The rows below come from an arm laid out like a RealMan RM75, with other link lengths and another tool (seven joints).
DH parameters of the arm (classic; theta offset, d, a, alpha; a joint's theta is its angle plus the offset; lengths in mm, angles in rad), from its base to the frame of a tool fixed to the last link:
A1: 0 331.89 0 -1.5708
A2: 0 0 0 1.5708
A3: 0 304.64 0 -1.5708
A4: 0 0 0 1.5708
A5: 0 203.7 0 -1.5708
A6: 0 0 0 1.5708
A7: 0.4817 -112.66 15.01 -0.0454
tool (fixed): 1.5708 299.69 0 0
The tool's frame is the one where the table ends.
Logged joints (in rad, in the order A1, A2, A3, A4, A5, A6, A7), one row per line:
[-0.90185 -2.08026 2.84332 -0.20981 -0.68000 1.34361 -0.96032]
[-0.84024 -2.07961 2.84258 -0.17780 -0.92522 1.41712 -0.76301]
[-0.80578 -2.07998 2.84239 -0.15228 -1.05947 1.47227 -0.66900]
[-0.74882 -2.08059 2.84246 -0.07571 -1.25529 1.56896 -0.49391]
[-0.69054 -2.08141 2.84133 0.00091 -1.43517 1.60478 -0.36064]
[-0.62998 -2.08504 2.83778 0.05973 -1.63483 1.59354 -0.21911]
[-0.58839 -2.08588 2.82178 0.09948 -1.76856 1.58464 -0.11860]
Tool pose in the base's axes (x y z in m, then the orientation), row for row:
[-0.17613 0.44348 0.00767 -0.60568 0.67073 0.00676 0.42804]
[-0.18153 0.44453 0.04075 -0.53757 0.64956 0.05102 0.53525]
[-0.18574 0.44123 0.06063 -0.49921 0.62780 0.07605 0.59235]
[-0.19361 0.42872 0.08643 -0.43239 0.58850 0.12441 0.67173]
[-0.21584 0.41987 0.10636 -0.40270 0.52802 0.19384 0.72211]
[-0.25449 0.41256 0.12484 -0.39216 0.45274 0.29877 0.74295]
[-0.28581 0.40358 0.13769 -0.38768 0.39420 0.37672 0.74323]
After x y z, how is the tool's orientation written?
As a quaternion, x y z w.
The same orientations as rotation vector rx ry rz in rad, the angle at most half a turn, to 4 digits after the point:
[-1.5126 1.6750 0.0169]
[-1.2804 1.5472 0.1215]
[-1.1609 1.4600 0.1769]
[-0.9739 1.3255 0.2802]
[-0.8894 1.1662 0.4281]
[-0.8593 0.9920 0.6547]
[-0.8494 0.8637 0.8254]

